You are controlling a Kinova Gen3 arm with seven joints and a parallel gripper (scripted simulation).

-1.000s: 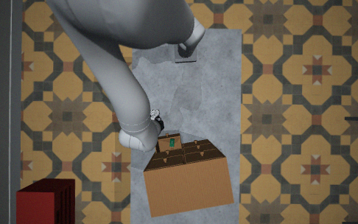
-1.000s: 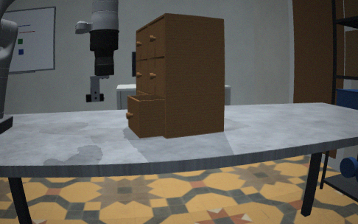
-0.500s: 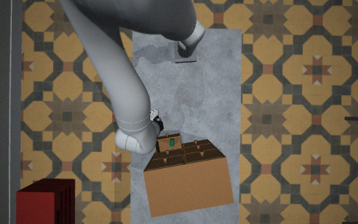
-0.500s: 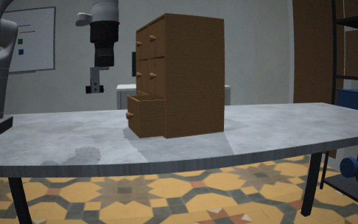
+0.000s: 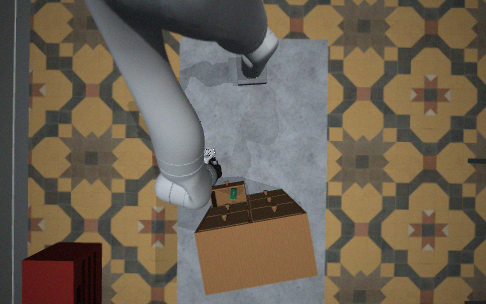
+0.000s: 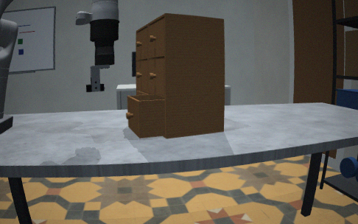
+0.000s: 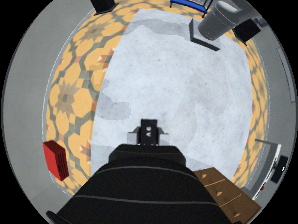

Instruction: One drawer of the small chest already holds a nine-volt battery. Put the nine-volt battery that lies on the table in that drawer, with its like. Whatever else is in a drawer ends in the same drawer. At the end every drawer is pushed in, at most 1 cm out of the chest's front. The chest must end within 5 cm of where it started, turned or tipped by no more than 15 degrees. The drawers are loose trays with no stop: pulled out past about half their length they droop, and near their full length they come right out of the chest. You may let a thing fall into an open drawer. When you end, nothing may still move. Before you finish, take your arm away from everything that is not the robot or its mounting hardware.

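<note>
Right now the green nine-volt battery is 16 cm ahead of my hand, 7 cm to the left of it and 13 cm below it. Also, from my hand: black nine-volt battery 1 cm ahead, 1 cm below.
</note>
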